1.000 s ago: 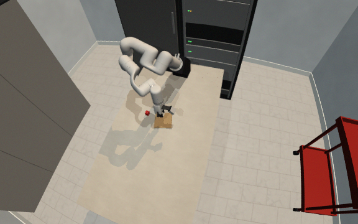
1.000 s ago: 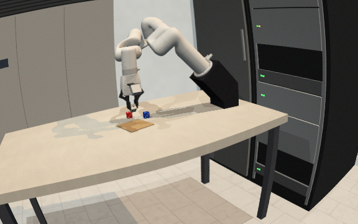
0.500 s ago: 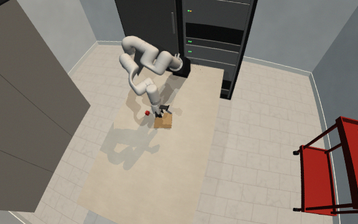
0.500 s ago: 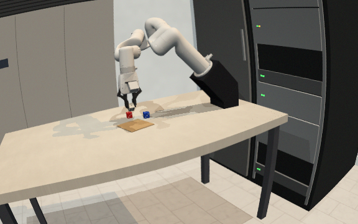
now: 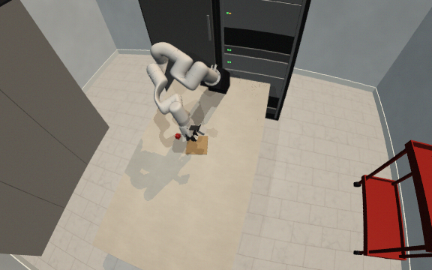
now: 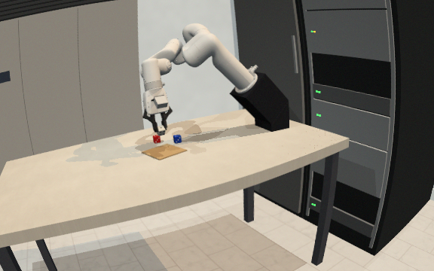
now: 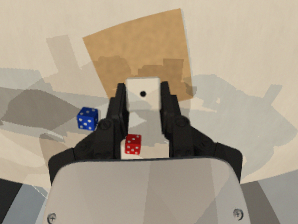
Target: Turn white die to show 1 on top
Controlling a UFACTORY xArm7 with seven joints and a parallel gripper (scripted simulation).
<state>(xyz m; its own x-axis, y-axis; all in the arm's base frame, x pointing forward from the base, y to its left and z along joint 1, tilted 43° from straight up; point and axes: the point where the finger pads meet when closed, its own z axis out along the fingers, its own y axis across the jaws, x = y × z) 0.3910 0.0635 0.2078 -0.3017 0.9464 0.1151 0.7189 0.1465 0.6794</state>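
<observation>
The white die lies 20 mm below my hand. The rest, counted from my hand: red die 140 mm to the right, 90 mm below; then blue die 90 mm to the right, 90 mm below, 90 mm behind; then brown mat 110 mm below.
</observation>
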